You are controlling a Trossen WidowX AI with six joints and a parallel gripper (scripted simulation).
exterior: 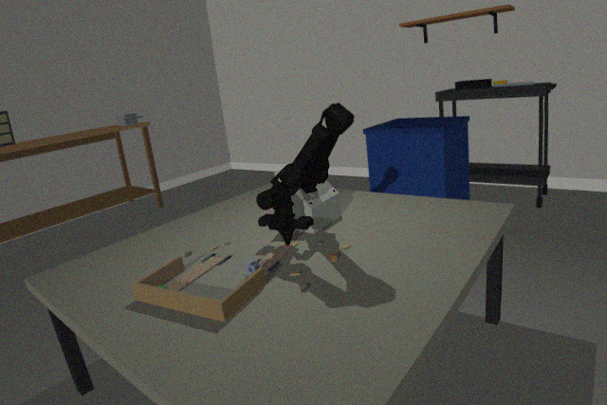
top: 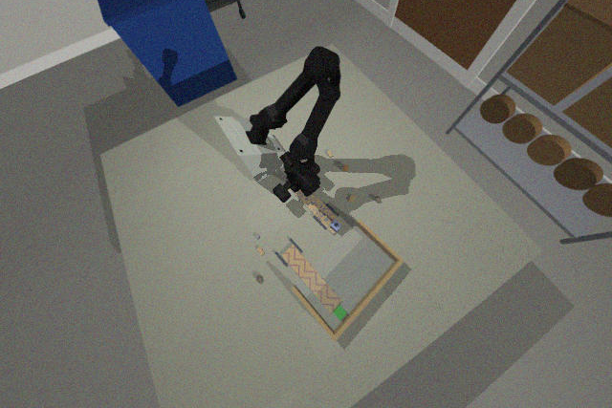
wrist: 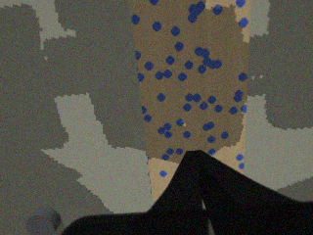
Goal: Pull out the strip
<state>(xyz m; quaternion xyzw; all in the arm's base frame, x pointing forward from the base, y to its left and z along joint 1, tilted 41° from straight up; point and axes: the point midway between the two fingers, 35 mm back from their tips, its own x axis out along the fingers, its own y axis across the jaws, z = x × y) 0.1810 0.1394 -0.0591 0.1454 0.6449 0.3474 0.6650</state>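
Now: the dotted strip 90 mm ahead of my gripper tip and 20 mm to the left of it.
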